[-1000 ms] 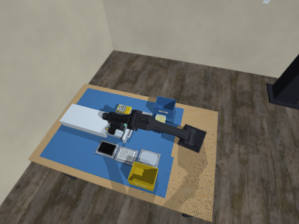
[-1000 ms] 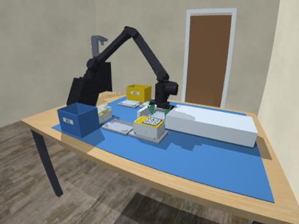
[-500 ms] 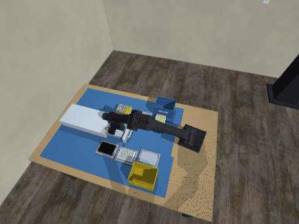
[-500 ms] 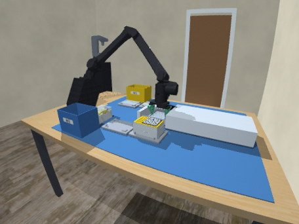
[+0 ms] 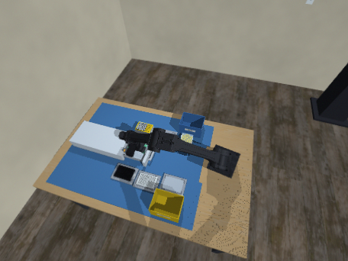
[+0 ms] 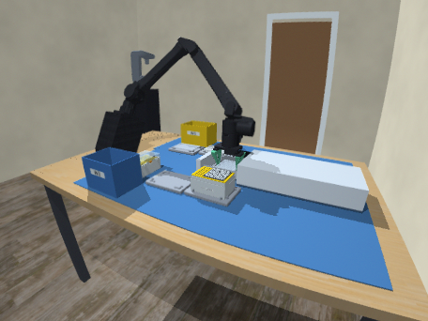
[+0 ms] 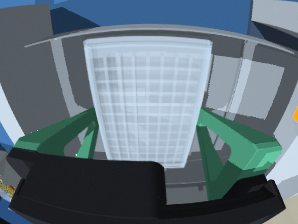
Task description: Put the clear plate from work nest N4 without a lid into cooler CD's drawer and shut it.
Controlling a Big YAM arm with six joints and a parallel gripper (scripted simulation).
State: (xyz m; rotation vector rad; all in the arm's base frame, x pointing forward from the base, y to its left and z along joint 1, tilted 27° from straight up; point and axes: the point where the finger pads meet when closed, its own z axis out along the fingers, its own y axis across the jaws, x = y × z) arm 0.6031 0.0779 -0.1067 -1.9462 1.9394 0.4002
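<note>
The clear plate lies right at my hand. Also, from my hand: black plate 20 mm ahead, 190 mm to the left; drawer 40 mm ahead; white cooler CD 160 mm ahead, 10 mm above.
</note>
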